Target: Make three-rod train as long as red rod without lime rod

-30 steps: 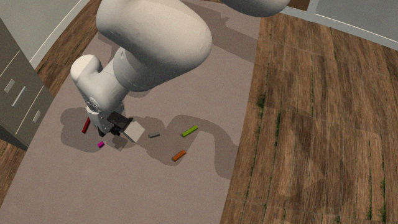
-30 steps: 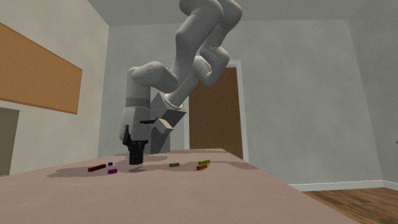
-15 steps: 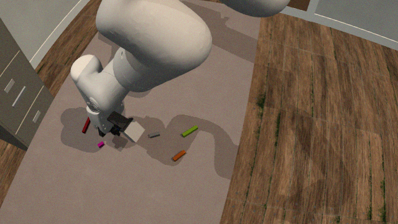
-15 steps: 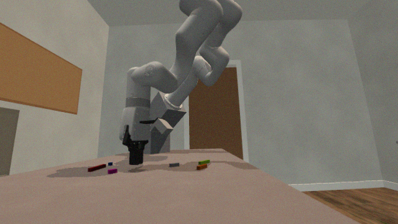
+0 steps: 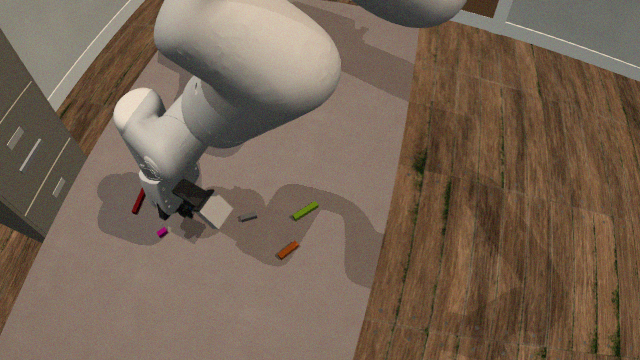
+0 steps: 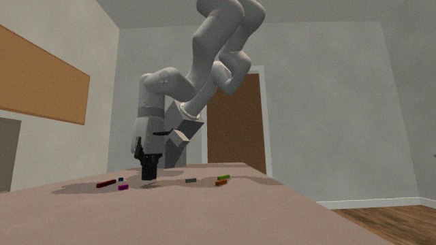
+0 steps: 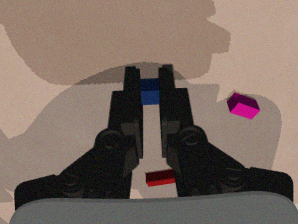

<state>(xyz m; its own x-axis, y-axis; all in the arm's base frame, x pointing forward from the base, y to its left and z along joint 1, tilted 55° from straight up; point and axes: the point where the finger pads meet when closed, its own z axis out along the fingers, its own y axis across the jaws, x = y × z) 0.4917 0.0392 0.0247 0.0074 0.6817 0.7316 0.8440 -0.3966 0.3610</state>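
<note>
Now: the magenta rod 60 mm ahead of my hand, 30 mm to the right of it and 30 mm below it. Also, from my hand: grey rod (50 mm behind, 110 mm to the left, 30 mm below); then orange rod (20 mm behind, 200 mm to the left, 30 mm below); then red rod (20 mm ahead, 120 mm to the right, 30 mm below).
</note>
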